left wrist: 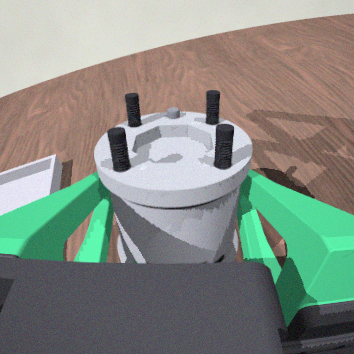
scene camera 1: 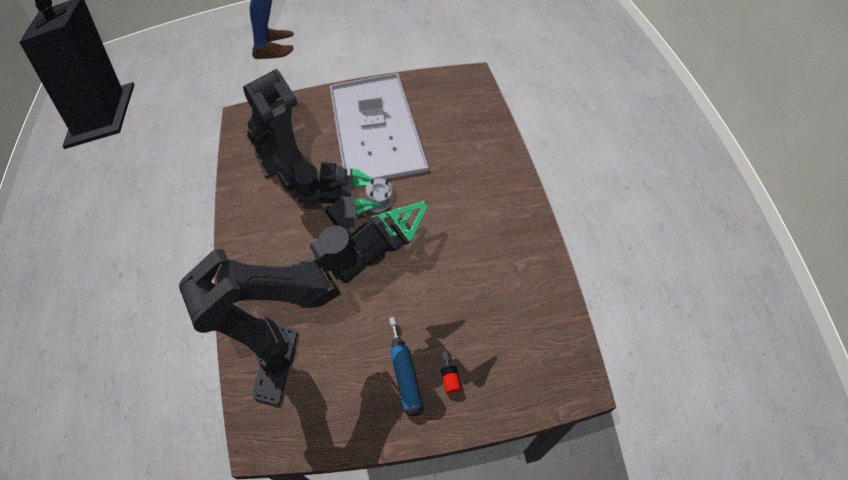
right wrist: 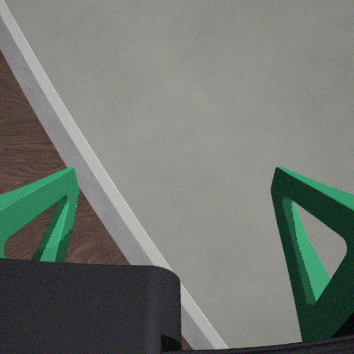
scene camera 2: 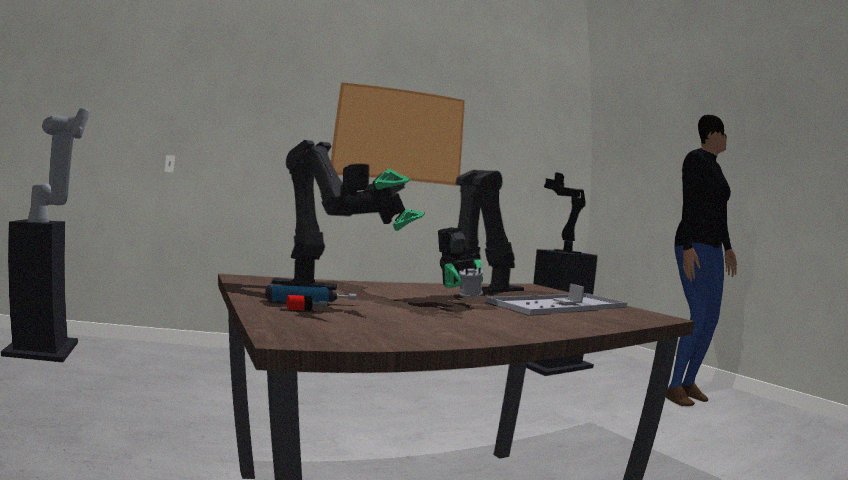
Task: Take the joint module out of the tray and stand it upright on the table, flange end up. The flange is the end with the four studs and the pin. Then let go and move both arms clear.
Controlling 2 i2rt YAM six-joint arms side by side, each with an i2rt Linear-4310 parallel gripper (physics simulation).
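Places are measured from the left arm's base along level axes (x right, y ahead, z up), in metres.
Pixels of known places: left gripper, fingertip midpoint: [left wrist: 174,176] [scene camera 1: 381,194] [scene camera 2: 471,280]; right gripper, fingertip midpoint: [scene camera 1: 417,206] [right wrist: 174,178] [scene camera 2: 416,197]; left arm's base, origin of the base link: [scene camera 1: 267,152] [scene camera 2: 499,290]; right arm's base, origin of the base link: [scene camera 1: 275,365] [scene camera 2: 303,285].
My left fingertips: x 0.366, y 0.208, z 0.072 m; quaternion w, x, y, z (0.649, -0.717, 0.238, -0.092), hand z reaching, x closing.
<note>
Ahead of a thing's pixels: the offset from my left fingertips to its top centre. "pt": to the spot under its first point.
The grey joint module @[dx -0.003, dy -0.006, dz +0.043 m] [scene camera 1: 379,190] [scene camera 2: 471,284] [left wrist: 175,200] is out of the tray @[dx -0.294, dy +0.112, dz -0.056 m] [scene camera 1: 404,160] [scene camera 2: 512,303] [left wrist: 25,192] and beside its near end in scene camera 1. It looks upright, its flange with four black studs and a small pin facing up. My left gripper [scene camera 1: 376,193] [scene camera 2: 468,276] [left wrist: 174,176] is shut on its body, one green finger on each side. The module's base is at or just above the table; contact cannot be told. My right gripper [scene camera 1: 416,209] [scene camera 2: 415,195] [right wrist: 174,178] is open and empty, raised above the table close by the module in scene camera 1.
The tray holds a small grey bracket [scene camera 1: 373,121] [scene camera 2: 576,292] and several small dark pieces. A blue driver @[pt dx +0.435, dy -0.160, dz -0.031 m] [scene camera 1: 405,377] [scene camera 2: 301,293] and a red-and-black tool @[dx +0.460, dy -0.068, dz -0.038 m] [scene camera 1: 451,380] [scene camera 2: 297,302] lie on the table on the right arm's side. A person [scene camera 2: 704,196] stands beyond the table.
</note>
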